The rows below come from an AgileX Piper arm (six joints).
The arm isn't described. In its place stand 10 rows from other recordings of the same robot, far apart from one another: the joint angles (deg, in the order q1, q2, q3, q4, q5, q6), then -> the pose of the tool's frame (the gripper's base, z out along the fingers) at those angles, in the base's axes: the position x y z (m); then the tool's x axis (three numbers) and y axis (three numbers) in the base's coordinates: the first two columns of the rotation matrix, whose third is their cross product.
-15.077 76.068 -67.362 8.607 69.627 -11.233 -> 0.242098 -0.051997 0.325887 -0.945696 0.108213 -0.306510 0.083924 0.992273 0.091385
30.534 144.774 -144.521 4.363 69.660 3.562 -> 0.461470 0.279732 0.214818 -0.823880 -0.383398 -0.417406 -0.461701 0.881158 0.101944
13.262 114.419 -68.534 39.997 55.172 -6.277 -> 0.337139 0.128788 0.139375 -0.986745 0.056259 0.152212 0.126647 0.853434 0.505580
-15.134 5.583 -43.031 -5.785 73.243 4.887 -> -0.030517 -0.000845 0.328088 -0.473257 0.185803 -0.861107 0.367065 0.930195 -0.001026
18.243 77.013 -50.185 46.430 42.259 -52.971 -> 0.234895 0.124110 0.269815 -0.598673 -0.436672 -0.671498 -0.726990 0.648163 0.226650
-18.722 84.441 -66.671 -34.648 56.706 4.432 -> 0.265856 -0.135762 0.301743 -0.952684 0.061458 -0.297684 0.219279 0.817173 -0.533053
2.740 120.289 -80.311 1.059 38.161 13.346 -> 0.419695 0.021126 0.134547 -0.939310 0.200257 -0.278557 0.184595 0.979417 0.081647
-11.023 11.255 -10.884 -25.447 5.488 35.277 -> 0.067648 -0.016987 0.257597 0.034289 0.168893 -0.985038 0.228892 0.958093 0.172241
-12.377 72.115 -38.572 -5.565 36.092 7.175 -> 0.213668 -0.052210 0.221091 -0.869620 0.238503 -0.432293 0.278868 0.959815 -0.031438
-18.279 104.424 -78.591 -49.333 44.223 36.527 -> 0.361062 -0.169963 0.256383 -0.791953 0.210060 -0.573311 0.522130 0.719750 -0.457538
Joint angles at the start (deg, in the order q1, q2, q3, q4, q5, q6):
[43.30 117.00 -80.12 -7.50 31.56 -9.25]
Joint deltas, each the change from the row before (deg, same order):
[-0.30 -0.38 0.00 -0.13 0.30 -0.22]
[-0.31 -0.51 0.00 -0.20 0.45 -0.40]
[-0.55 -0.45 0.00 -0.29 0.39 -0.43]
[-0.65 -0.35 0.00 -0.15 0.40 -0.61]
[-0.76 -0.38 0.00 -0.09 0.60 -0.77]
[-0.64 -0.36 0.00 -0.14 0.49 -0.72]
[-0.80 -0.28 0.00 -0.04 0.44 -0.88]
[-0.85 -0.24 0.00 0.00 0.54 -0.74]
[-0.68 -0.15 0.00 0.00 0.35 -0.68]
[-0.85 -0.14 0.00 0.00 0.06 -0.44]
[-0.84 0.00 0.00 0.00 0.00 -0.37]
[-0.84 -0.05 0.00 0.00 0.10 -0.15]
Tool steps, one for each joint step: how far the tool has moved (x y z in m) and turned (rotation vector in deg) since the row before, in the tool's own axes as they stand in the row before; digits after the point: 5 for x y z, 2 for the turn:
[0.00017 -0.00263 -0.00251 0.25 0.00 -0.04]
[0.00015 -0.00287 -0.00341 0.30 0.03 -0.26]
[0.00081 -0.00458 -0.00288 0.44 0.09 -0.15]
[0.00134 -0.00502 -0.00213 0.38 0.21 -0.13]
[0.00192 -0.00569 -0.00228 0.36 0.40 -0.14]
[0.00161 -0.00487 -0.00219 0.35 0.29 -0.24]
[0.00218 -0.00576 -0.00154 0.34 0.35 -0.18]
[0.00265 -0.00592 -0.00123 0.29 0.49 0.04]
[0.00213 -0.00467 -0.00068 0.23 0.36 -0.06]
[0.00226 -0.00589 -0.00052 0.36 0.13 0.33]
[0.00244 -0.00563 0.00046 0.32 0.20 0.38]
[0.00254 -0.00564 0.00011 0.31 0.25 0.61]

